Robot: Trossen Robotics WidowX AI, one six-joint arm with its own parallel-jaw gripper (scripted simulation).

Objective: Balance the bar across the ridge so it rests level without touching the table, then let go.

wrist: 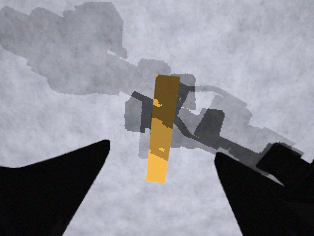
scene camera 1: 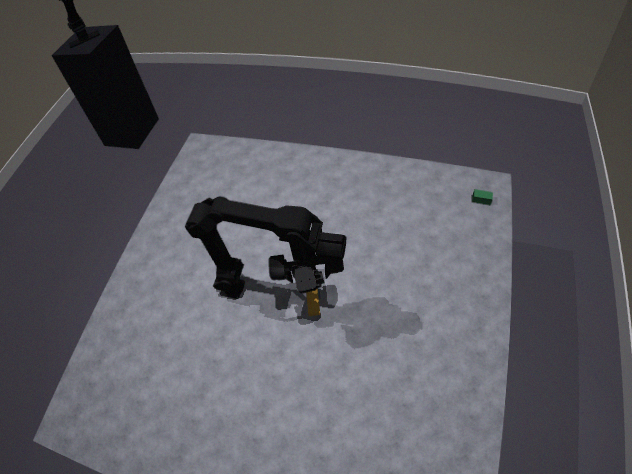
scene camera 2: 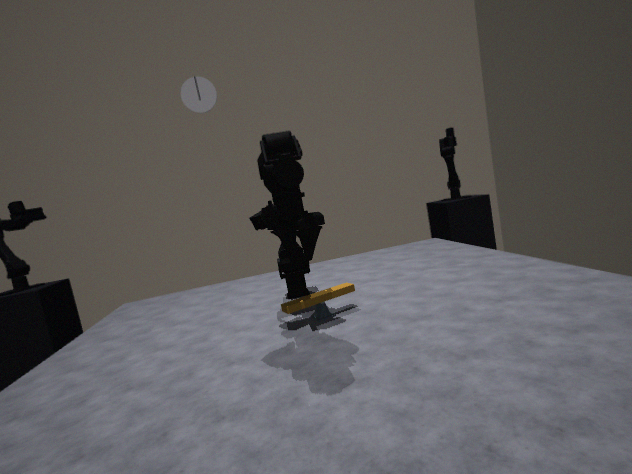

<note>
My gripper [scene camera 2: 300,259] is open, with nothing in its grasp. I also see a yellow bar [scene camera 2: 342,289].
The yellow bar is seen too in the wrist view [wrist: 166,87]. My gripper shows as well in the wrist view [wrist: 162,150] and in scene camera 1 [scene camera 1: 309,279].
</note>
